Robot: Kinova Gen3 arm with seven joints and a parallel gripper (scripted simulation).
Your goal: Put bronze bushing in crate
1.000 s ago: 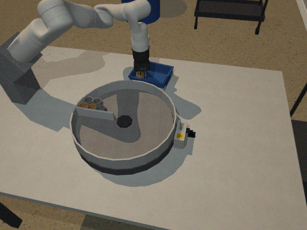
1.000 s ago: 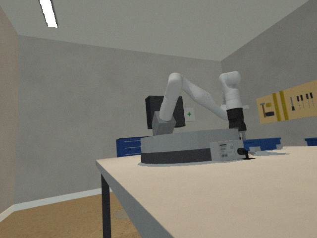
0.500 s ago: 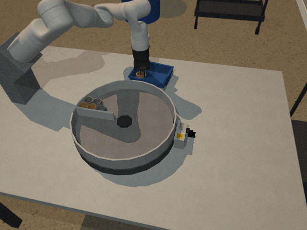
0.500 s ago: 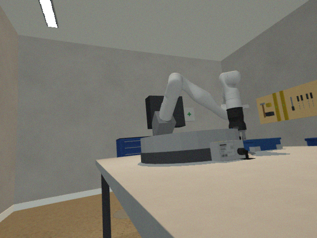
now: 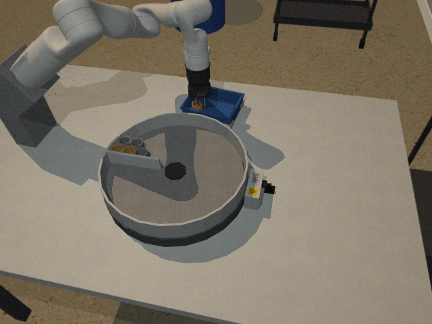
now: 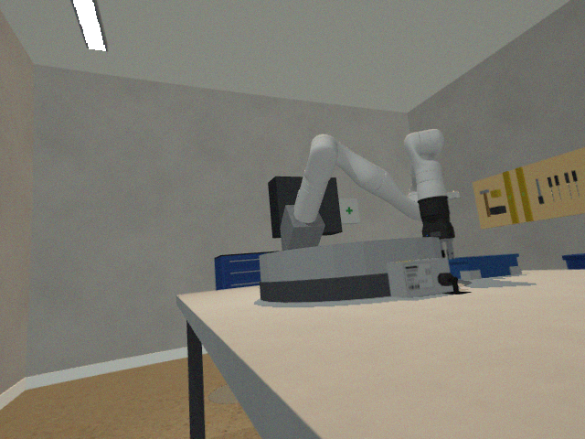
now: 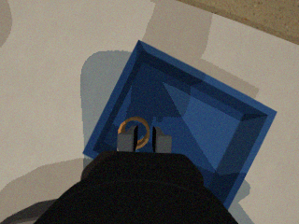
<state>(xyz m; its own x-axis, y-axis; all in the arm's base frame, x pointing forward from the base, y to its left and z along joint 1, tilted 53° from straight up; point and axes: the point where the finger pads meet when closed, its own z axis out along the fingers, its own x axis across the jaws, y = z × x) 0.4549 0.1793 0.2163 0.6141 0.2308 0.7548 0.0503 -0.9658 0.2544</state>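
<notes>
Right now my hand is 4 cm short of the blue crate, 1 cm to the right of it and 3 cm above it. From my hand the other things lie so: turning table 4 cm behind, 33 cm to the right, 1 cm below.
</notes>
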